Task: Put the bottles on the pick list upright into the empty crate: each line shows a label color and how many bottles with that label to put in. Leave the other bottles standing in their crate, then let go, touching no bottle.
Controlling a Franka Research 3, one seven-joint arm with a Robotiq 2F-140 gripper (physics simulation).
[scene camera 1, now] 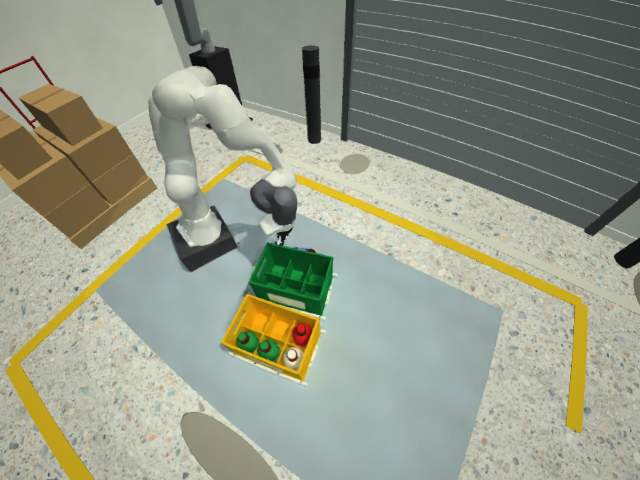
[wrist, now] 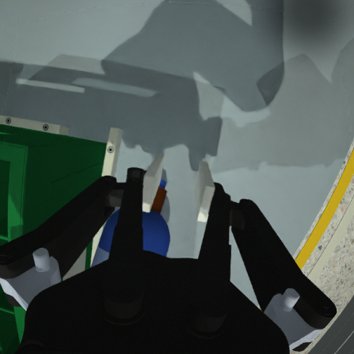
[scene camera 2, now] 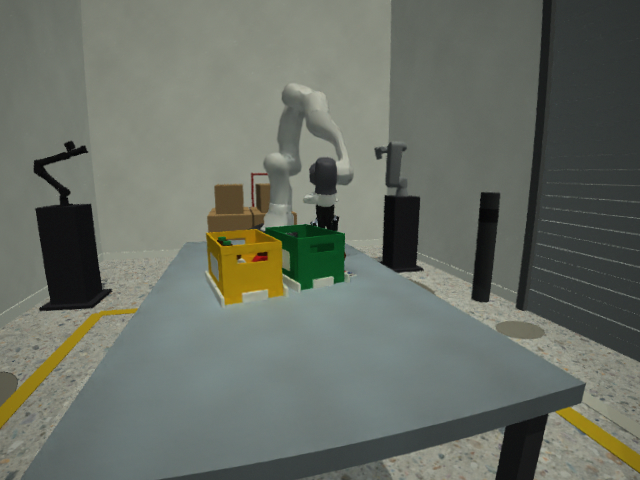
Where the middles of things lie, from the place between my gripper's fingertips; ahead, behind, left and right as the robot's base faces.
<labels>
I see my gripper 10 cm short of the blue bottle (wrist: 156, 237) and 2 cm below it.
</labels>
